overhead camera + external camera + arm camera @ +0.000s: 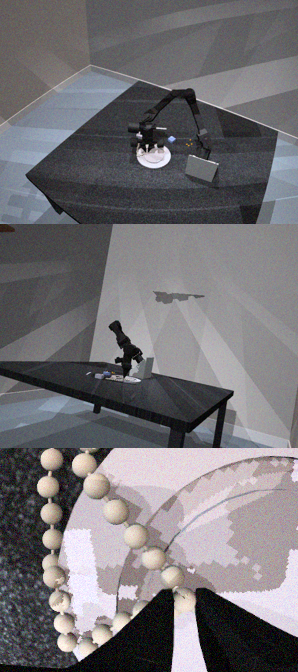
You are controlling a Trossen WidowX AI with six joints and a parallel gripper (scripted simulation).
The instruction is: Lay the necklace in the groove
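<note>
Right now my gripper tip is 4 cm past the round white bead board, 1 cm to the left of it and 1 cm above it. The rest, counted from my gripper tip: small white block (12 cm ahead, 11 cm to the right, 1 cm below); small blue cube (18 cm to the right, 6 cm behind, 1 cm below); thin white stick (23 cm to the right, 7 cm ahead, 2 cm below).
</note>
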